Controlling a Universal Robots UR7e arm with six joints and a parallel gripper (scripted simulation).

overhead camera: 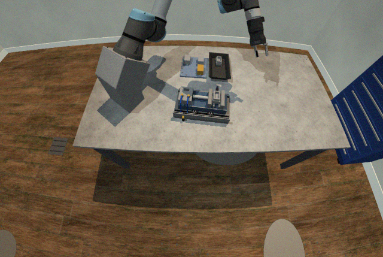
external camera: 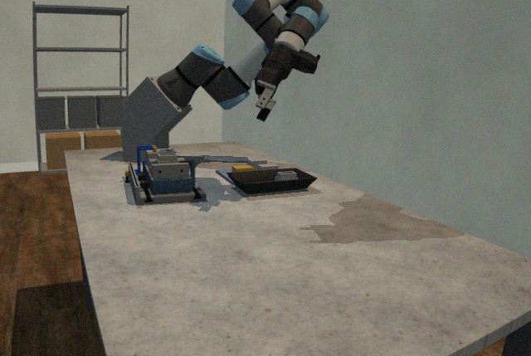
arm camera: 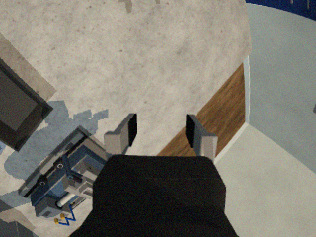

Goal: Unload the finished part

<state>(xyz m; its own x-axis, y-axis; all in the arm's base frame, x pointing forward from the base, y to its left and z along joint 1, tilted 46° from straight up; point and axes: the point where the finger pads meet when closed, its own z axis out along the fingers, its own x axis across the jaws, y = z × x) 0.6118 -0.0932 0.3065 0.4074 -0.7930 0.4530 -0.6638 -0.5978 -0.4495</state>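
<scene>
My hand is 280 mm past the vise, 220 mm above it and 200 mm to the left of it. From my hand the other things lie so: yellow block 320 mm behind, 240 mm below, 60 mm to the left; then blue fixture plate 360 mm behind, 260 mm below, 100 mm to the left.
</scene>
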